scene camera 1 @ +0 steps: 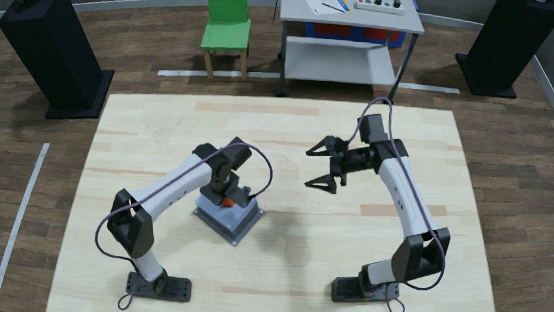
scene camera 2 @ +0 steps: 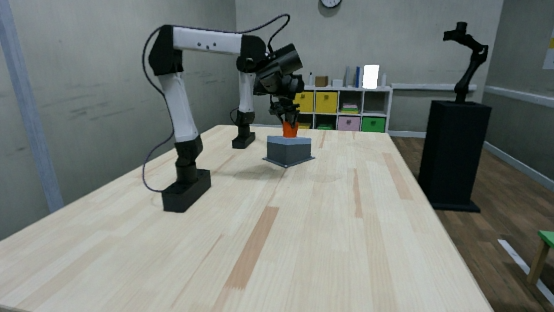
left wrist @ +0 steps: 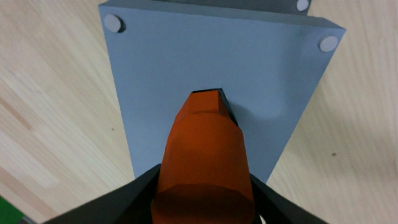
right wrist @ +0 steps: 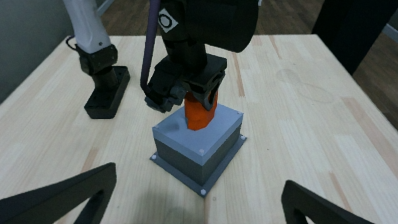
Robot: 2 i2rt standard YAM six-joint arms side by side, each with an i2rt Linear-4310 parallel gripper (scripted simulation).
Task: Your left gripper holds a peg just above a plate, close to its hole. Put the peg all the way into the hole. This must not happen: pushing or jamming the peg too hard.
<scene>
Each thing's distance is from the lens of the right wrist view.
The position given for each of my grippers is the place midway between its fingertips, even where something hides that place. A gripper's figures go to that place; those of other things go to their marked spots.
my left gripper [right wrist: 200,104]: 39 cm
my right gripper [right wrist: 199,180]: 12 cm
orange peg [right wrist: 198,117]: 37 cm
blue-grey plate [right wrist: 173,131]: 40 cm
</scene>
